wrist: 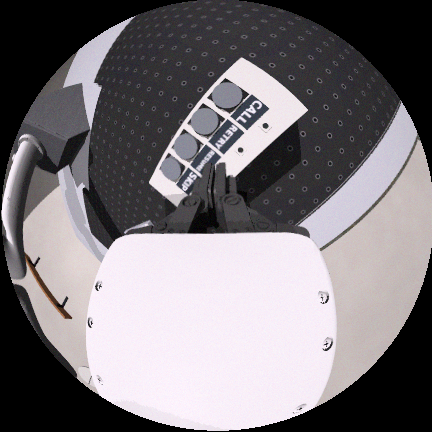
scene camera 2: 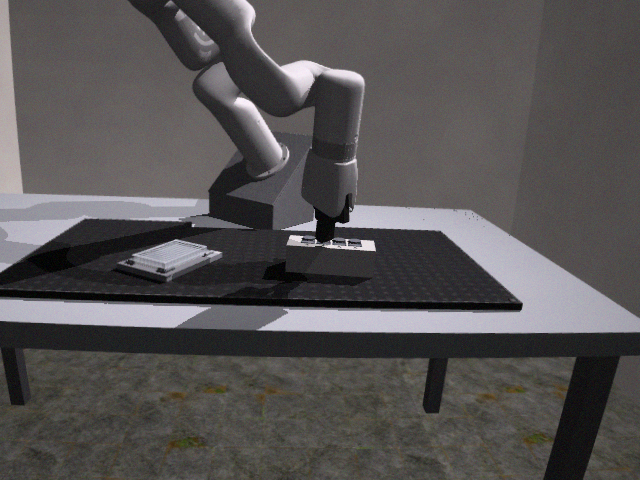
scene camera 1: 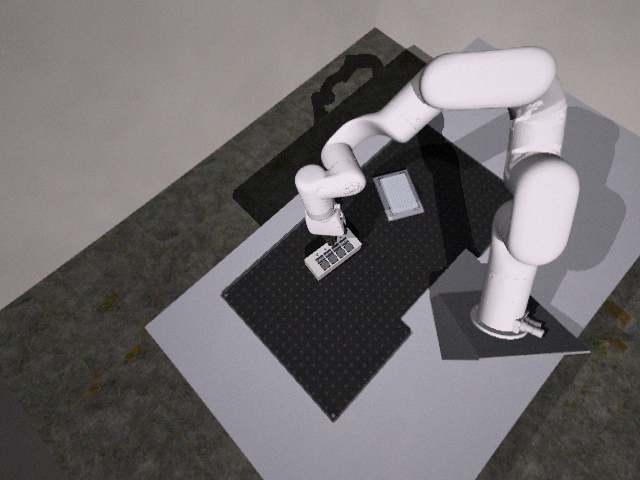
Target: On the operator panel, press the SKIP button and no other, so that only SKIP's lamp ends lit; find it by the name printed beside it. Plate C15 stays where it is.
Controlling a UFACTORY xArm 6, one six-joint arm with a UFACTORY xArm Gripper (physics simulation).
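Places are measured from the arm's base along level axes (x left, y ahead, z down), in metres.
Pixels of known places: gripper, fingertip midpoint: (wrist: 216, 177) (scene camera 2: 324, 239) (scene camera 1: 332, 241); arm's base at its link origin: (scene camera 2: 268, 161) (scene camera 1: 498, 321).
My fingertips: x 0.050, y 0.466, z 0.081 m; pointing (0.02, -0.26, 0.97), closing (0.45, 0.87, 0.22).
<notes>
Ahead of a thing's pixels: the offset from my fingertips to its middle. Level surfaces: height alone.
The operator panel {dx +0.019, dy -0.018, dz +0.037 m} (scene camera 1: 311, 262) (scene camera 2: 330, 260) (wrist: 280, 102) is a white-topped box with four grey round buttons in a row. In the wrist view the printed names read CALL, RETRY, RESUME and SKIP. The SKIP button {dx -0.019, dy -0.048, dz +0.013 m} (scene camera 1: 349, 246) (scene camera 2: 308, 239) (wrist: 171, 168) is at the end nearest plate C15. My gripper (scene camera 1: 332, 242) (scene camera 2: 324, 239) (wrist: 216, 177) is shut and empty, its tips low over the panel near the RESUME name; contact cannot be told. The small lamps by CALL {dx +0.057, dy +0.014, dz +0.012 m} (wrist: 265, 126) and RETRY {dx +0.028, dy +0.006, dz +0.012 m} (wrist: 240, 150) are dark; the other two are hidden. Plate C15 {dx -0.283, dy -0.068, dz +0.046 m} (scene camera 1: 398, 193) (scene camera 2: 170, 255) lies flat on its holder.
The panel and plate holder stand on a black perforated mat {dz +0.065 m} (scene camera 1: 320, 341) (scene camera 2: 429, 279) (wrist: 330, 80). The mat lies on a pale table {dz +0.078 m} (scene camera 1: 232, 392) (scene camera 2: 558, 310). The robot's dark base block (scene camera 1: 454, 330) (scene camera 2: 242, 209) (wrist: 62, 120) stands across the mat from the panel.
</notes>
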